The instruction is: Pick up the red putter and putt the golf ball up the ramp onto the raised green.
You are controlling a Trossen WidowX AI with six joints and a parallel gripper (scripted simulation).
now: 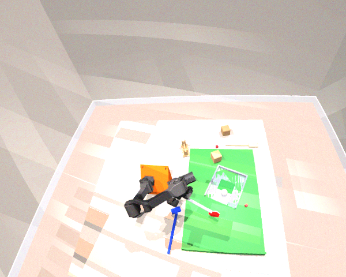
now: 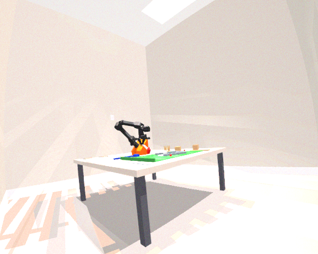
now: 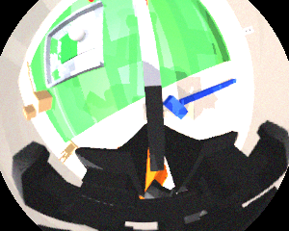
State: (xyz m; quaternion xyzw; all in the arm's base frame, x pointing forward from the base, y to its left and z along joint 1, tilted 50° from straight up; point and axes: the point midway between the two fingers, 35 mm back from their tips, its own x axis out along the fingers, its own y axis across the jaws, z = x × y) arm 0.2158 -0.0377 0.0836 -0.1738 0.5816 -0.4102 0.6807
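Right now my gripper tip is 11 cm short of the red putter and 4 cm to the left of it. The rest, counted from my gripper tip: white golf ball (27 cm ahead, 8 cm below, 7 cm to the left); blue putter (18 cm to the right, 9 cm below, 3 cm behind).
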